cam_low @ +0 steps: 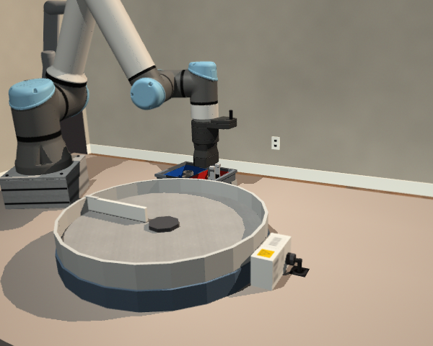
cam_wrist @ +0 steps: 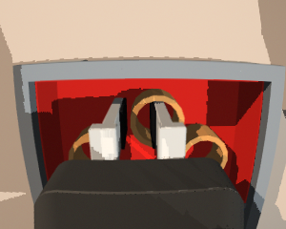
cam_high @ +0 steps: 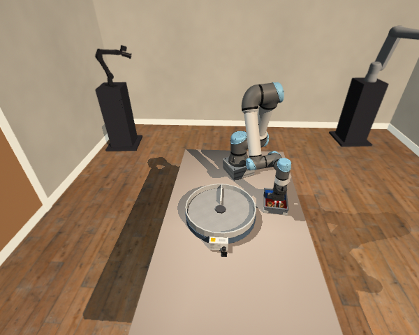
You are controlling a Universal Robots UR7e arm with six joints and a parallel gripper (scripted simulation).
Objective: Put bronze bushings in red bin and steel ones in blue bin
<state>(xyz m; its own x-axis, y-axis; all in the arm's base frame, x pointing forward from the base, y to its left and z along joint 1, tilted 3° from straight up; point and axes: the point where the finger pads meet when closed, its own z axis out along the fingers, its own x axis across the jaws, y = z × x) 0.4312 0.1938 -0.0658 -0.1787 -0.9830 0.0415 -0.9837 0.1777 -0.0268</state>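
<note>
My hand is 60 mm past the bin. The rest, counted from my hand: round turntable (360 mm to the right, 40 mm ahead, 20 mm above).
</note>
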